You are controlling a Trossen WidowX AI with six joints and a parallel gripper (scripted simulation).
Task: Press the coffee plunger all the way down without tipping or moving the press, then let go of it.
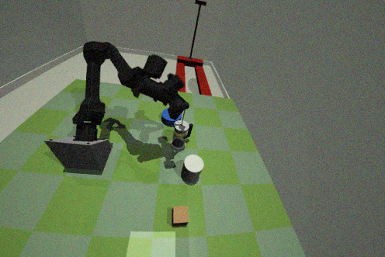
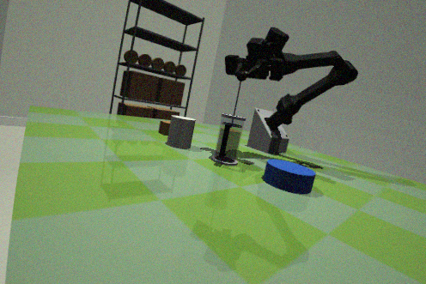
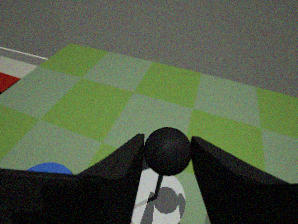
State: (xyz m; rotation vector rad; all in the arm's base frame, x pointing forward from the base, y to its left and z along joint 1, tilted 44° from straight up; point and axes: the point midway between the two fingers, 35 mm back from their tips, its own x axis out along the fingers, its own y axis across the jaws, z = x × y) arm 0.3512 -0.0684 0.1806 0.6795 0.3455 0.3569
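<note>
Now: gripper tip 1 cm short of the glass coffee press, 1 cm to the right of it and 13 cm above it.
</note>
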